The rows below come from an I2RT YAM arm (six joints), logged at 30 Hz.
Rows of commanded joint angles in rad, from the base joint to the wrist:
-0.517, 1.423, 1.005, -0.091, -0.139, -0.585
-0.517, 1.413, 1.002, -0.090, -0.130, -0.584
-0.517, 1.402, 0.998, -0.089, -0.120, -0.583
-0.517, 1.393, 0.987, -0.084, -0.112, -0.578
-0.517, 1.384, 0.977, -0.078, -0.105, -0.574
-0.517, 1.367, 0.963, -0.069, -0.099, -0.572
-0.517, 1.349, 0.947, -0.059, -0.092, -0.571
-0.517, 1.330, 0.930, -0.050, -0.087, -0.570
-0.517, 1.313, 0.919, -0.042, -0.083, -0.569
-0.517, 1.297, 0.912, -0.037, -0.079, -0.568
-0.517, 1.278, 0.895, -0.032, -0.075, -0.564
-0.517, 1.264, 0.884, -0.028, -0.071, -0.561
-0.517, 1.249, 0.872, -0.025, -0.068, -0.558
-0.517, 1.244, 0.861, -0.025, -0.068, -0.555
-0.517, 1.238, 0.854, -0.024, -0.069, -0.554
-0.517, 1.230, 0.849, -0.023, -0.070, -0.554
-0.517, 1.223, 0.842, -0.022, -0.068, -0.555
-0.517, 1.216, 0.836, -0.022, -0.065, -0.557
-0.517, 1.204, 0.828, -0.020, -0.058, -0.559
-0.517, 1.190, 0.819, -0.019, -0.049, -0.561
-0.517, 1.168, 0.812, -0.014, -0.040, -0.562
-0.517, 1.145, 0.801, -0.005, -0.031, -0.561
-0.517, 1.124, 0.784, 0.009, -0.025, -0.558
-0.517, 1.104, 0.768, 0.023, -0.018, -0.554
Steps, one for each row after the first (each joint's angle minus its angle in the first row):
0.000, -0.010, -0.003, 0.001, 0.009, 0.001
0.000, -0.021, -0.007, 0.002, 0.019, 0.002
0.000, -0.030, -0.018, 0.007, 0.027, 0.007
0.000, -0.039, -0.028, 0.013, 0.034, 0.011
0.000, -0.056, -0.042, 0.022, 0.040, 0.013
0.000, -0.074, -0.058, 0.032, 0.047, 0.014
0.000, -0.093, -0.075, 0.041, 0.052, 0.015
0.000, -0.110, -0.086, 0.049, 0.056, 0.016
0.000, -0.126, -0.093, 0.054, 0.060, 0.017
0.000, -0.145, -0.110, 0.059, 0.064, 0.021
0.000, -0.159, -0.121, 0.063, 0.068, 0.024
0.000, -0.174, -0.133, 0.066, 0.071, 0.027
0.000, -0.179, -0.144, 0.066, 0.071, 0.030
0.000, -0.185, -0.151, 0.067, 0.070, 0.031
0.000, -0.193, -0.156, 0.068, 0.069, 0.031
0.000, -0.200, -0.163, 0.069, 0.071, 0.030
0.000, -0.207, -0.169, 0.069, 0.074, 0.028
0.000, -0.219, -0.177, 0.071, 0.081, 0.026
0.000, -0.233, -0.186, 0.072, 0.090, 0.024
0.000, -0.255, -0.193, 0.077, 0.099, 0.023
0.000, -0.278, -0.204, 0.086, 0.108, 0.024
0.000, -0.299, -0.221, 0.100, 0.114, 0.027
0.000, -0.319, -0.237, 0.114, 0.121, 0.031

